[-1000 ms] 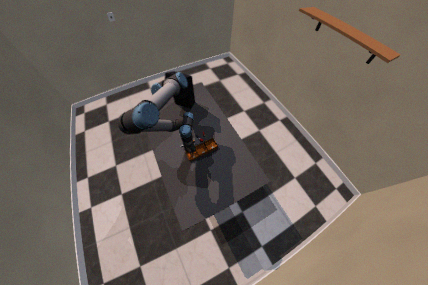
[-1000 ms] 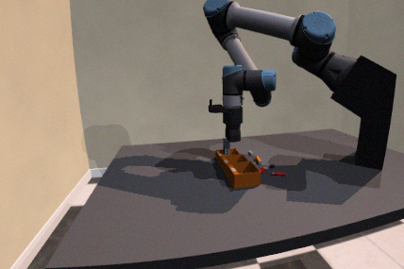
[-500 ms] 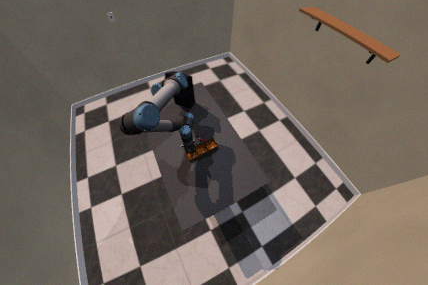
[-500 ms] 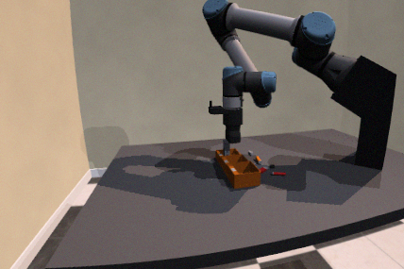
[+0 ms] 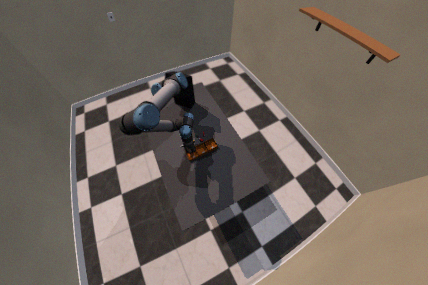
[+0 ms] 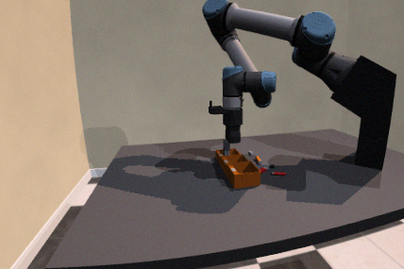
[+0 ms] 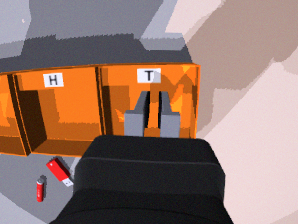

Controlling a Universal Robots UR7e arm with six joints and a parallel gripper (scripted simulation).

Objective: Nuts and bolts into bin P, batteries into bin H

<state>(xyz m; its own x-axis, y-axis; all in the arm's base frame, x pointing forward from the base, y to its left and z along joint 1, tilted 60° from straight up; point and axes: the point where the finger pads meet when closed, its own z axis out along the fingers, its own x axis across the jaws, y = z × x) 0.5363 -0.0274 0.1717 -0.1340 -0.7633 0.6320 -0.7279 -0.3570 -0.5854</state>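
My hand is 9 cm to the right of the orange three-compartment bin, 1 cm short of it and 1 cm above it. From my hand the other things lie so: orange battery 11 cm behind, 6 cm to the left, 3 cm below; grey bolt 12 cm behind, 3 cm below, 1 cm to the right; dark nut 13 cm to the left, 13 cm behind, 3 cm below.
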